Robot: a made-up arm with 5 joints.
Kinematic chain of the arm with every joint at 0, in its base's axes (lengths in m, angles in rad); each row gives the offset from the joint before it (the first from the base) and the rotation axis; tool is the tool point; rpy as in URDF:
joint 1: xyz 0 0 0.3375 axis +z
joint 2: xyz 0 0 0 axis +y
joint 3: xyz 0.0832 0 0.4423 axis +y
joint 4: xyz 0.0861 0 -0.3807 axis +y
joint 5: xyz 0.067 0 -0.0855 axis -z
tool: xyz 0 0 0 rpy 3.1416 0 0
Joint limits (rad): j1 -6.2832..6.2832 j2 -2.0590..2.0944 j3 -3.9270..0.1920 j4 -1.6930..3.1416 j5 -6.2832..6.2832
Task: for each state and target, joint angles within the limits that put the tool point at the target. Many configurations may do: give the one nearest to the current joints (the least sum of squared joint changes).
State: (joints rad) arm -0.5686 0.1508 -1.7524 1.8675 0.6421
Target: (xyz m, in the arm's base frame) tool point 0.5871 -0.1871 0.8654
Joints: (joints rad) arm -0.3085 0.2521 -2.1069 1.6363 0.6421
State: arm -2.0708 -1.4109 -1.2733 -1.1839 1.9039
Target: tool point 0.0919 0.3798 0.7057
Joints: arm -1.8082 -1.7695 -0.7106 -1.3762 1.9039
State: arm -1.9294 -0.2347 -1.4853 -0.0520 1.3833
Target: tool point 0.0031 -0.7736 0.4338
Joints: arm -1.5668 0.6350 -1.4512 0.0241 1.3833
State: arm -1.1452 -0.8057 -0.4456 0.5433 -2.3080
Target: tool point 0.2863 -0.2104 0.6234
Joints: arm -0.6338 -0.4585 -0.6028 0.5032 -2.3080
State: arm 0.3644 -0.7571 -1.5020 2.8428 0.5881
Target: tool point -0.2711 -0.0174 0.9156
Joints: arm 0.0641 -1.1003 -1.7701 2.8844 0.5881
